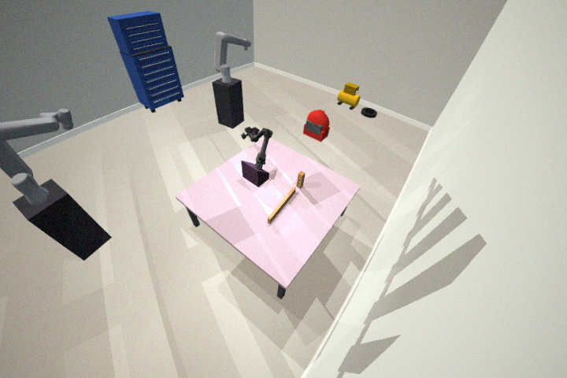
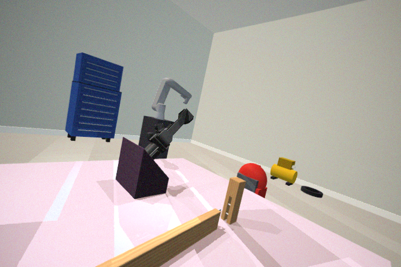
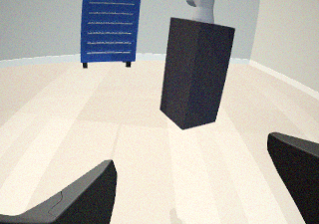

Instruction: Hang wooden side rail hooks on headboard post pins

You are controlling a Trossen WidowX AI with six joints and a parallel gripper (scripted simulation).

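My gripper tip is now 85 cm short of the headboard post, 29 cm to the left of it and 9 cm above it.
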